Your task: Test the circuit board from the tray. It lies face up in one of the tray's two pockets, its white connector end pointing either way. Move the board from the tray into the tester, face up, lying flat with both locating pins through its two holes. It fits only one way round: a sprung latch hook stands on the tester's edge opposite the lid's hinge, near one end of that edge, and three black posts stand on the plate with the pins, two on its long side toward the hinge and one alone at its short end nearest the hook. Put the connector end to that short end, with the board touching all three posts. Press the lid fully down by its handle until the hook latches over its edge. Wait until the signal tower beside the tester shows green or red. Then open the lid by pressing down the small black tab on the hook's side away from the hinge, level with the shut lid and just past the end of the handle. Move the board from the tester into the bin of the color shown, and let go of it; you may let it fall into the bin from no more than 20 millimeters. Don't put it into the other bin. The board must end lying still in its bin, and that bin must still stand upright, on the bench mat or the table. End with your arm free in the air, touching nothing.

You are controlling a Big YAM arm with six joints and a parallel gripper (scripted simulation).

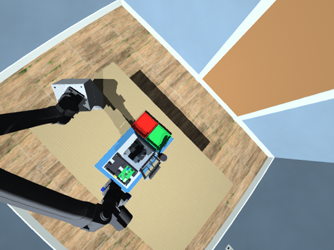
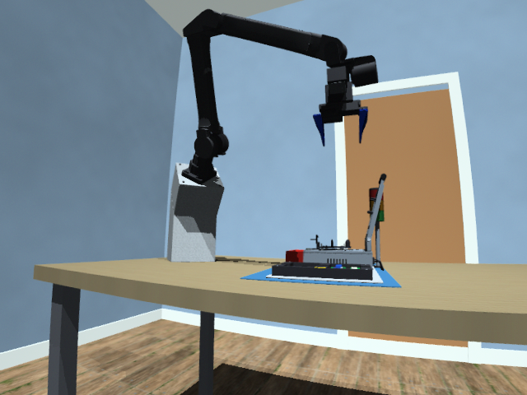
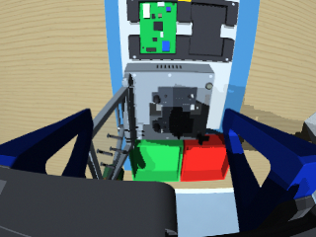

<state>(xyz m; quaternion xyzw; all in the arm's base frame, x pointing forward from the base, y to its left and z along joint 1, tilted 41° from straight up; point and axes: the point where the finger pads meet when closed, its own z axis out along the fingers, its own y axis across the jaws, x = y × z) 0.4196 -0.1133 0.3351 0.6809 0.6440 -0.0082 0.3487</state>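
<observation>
Right now the green circuit board is 31 cm below my hand. Round my hand: black latch hook: 6 cm behind, 25 cm to the left, 25 cm below; tester plate: 18 cm to the left, 26 cm below; tester lid: 12 cm ahead, 15 cm to the left, 15 cm below.
</observation>
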